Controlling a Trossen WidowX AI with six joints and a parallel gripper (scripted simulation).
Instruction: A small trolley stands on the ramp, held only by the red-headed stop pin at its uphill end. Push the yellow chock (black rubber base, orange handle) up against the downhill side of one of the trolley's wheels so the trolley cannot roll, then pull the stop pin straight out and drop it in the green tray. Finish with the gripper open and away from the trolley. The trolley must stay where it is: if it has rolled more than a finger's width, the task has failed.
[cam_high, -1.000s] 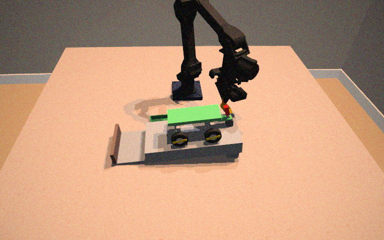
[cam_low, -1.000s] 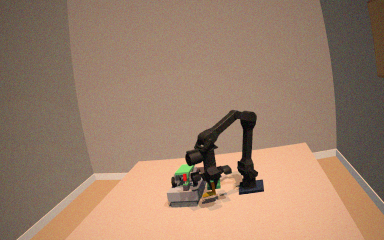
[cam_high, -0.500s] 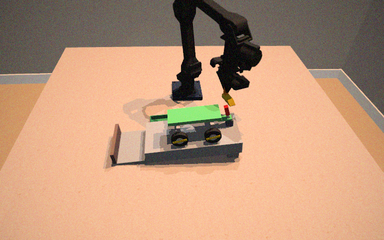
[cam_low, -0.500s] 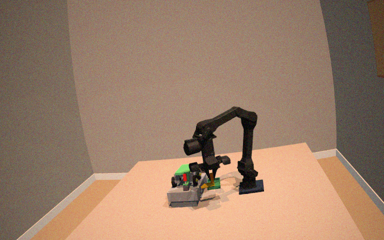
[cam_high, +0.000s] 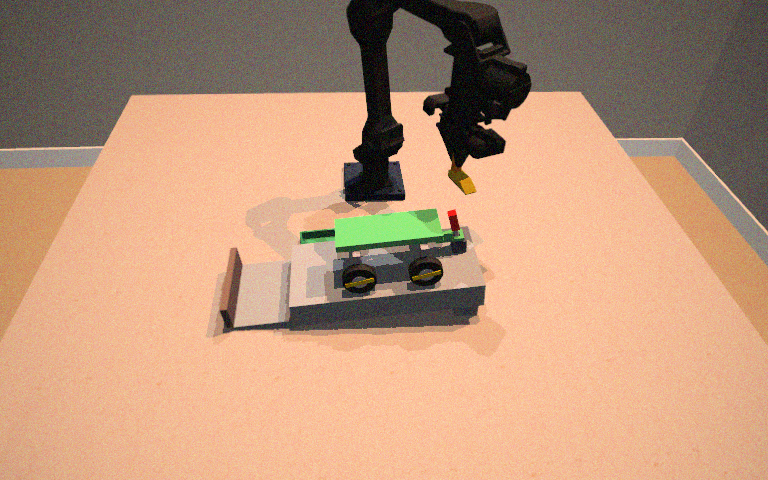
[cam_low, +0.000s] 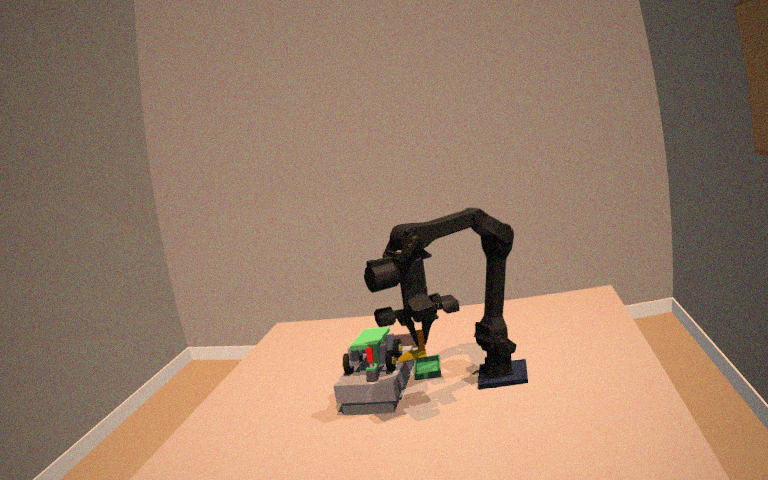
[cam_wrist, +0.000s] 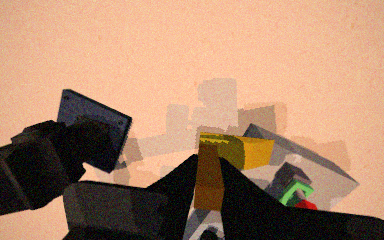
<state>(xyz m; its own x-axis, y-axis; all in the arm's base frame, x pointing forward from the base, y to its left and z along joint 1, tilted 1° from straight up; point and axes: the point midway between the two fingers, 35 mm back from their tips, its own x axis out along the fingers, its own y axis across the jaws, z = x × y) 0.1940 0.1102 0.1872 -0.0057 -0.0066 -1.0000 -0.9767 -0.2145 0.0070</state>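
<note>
The red-headed stop pin is 13 cm ahead of my gripper tip, 4 cm to the right of it and 4 cm below it. The rest, counted from my gripper tip: trolley: 13 cm ahead, 15 cm to the right, 6 cm below; grey ramp: 13 cm ahead, 16 cm to the right, 13 cm below; yellow chock: 2 cm ahead, 1 cm to the left, 1 cm below.
</note>
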